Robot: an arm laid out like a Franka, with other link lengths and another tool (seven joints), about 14 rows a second.
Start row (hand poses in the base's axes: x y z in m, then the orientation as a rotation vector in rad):
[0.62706 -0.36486 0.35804 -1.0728 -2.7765 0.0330]
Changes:
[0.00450 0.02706 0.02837 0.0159 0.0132 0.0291]
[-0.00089 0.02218 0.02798 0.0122 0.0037 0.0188]
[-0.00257 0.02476 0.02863 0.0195 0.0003 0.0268]
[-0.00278 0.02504 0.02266 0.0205 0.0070 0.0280]
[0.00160 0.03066 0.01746 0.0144 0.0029 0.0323]
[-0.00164 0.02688 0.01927 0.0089 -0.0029 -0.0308]
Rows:
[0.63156 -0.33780 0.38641 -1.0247 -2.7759 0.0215]
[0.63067 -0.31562 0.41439 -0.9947 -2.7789 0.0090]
[0.62810 -0.29086 0.44302 -0.9527 -2.7864 -0.0141]
[0.62532 -0.26582 0.46568 -0.9071 -2.7873 -0.0351]
[0.62692 -0.23516 0.48314 -0.8579 -2.7947 -0.0487]
[0.62528 -0.20828 0.50241 -0.8995 -2.7819 -0.0673]

